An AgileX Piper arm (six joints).
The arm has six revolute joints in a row. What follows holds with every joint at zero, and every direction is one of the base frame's. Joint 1 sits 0.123 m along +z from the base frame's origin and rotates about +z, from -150 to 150 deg. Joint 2 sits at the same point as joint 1 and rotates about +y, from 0 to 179.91 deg. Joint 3 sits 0.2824 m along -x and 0.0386 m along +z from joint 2 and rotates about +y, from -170 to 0 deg. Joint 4 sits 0.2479 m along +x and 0.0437 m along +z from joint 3 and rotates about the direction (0.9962, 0, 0.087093), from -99.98 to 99.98 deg. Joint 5 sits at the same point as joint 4 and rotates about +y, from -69.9 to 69.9 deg. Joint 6 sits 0.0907 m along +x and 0.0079 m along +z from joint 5 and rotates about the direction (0.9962, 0, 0.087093), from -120 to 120 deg. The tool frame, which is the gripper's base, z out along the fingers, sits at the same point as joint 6; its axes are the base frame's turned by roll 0, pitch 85 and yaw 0 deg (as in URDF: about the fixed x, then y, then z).
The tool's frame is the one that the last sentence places.
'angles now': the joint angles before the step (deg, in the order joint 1, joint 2, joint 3, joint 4, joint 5, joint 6). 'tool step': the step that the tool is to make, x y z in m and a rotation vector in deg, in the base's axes. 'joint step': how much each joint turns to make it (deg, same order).
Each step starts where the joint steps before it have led.
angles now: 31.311 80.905 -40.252 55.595 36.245 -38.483
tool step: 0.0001 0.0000 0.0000 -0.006 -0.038 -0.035
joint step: 0.001 0.005 -0.004 0.001 -0.053 0.000
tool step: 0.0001 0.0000 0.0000 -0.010 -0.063 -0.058
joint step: 0.011 -0.003 0.004 0.001 -0.094 0.007
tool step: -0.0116 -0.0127 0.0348 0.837 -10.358 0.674
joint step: -0.009 -8.871 -0.012 -5.451 -1.706 1.357
